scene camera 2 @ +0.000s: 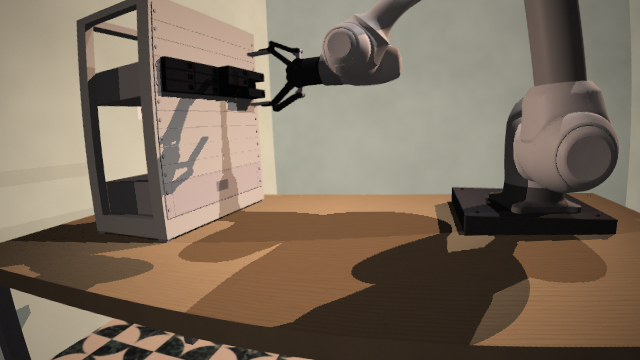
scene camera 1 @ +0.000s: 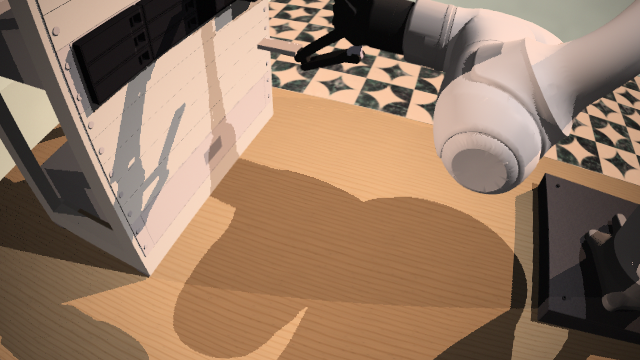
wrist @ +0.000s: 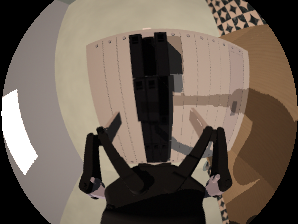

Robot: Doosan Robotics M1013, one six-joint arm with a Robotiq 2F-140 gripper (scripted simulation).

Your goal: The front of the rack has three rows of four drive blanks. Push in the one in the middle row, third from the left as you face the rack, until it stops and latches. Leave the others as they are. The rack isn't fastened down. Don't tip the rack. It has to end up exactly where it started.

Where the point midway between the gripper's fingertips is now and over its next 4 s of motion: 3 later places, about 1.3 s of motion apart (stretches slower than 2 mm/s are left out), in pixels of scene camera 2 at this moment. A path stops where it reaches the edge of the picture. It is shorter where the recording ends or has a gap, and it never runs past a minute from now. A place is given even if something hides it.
The gripper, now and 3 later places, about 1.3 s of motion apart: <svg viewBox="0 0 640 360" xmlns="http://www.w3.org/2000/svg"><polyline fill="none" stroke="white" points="250,79 241,79 238,81 233,82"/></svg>
